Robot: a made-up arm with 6 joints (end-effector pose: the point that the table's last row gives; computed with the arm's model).
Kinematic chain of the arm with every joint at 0, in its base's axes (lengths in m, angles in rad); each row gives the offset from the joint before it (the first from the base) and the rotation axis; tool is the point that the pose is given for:
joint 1: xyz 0 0 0.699 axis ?
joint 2: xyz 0.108 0 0 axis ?
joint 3: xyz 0 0 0.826 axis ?
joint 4: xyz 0 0 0.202 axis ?
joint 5: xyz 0.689 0 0 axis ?
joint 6: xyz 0.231 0 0 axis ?
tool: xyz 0 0 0
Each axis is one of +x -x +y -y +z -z.
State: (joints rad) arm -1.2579 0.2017 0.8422 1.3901 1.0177 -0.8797
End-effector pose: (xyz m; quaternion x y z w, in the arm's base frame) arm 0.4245 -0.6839 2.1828 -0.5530 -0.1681 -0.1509 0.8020
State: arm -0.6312 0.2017 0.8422 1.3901 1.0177 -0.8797
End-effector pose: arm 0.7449 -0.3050 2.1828 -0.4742 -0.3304 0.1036 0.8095
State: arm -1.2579 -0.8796 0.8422 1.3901 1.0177 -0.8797
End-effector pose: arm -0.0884 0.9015 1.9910 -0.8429 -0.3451 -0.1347 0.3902
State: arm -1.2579 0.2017 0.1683 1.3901 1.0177 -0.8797
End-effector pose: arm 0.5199 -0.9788 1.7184 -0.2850 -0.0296 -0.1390 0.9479
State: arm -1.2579 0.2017 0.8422 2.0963 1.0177 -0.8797
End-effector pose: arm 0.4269 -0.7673 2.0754 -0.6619 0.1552 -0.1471 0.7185
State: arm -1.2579 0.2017 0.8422 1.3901 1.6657 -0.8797
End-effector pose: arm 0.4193 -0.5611 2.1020 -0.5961 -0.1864 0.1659 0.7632
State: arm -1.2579 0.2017 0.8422 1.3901 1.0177 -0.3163
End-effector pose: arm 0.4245 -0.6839 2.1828 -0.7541 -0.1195 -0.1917 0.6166
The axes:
joint 1: +z
joint 2: +y
joint 3: -y
joint 4: -x
joint 5: -y
joint 6: -x

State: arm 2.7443 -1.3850 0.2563 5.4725 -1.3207 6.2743
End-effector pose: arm 0.6786 -0.4607 1.5925 -0.1499 -0.0100 -0.9668 0.2067
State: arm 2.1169 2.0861 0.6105 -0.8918 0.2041 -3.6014
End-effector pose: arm -0.5631 0.9966 -0.5971 0.6933 0.3458 -0.6084 0.1723
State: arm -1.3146 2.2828 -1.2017 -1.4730 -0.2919 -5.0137
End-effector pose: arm 0.0159 0.2002 0.2812 -0.6872 -0.6885 -0.0223 0.2308
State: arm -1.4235 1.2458 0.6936 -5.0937 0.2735 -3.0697
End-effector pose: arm 0.3192 -1.7570 0.6764 0.7562 -0.3501 -0.4352 0.3409
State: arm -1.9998 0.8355 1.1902 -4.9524 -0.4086 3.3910
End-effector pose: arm -0.7062 -1.3296 1.7350 0.1934 -0.7184 -0.5875 0.3183
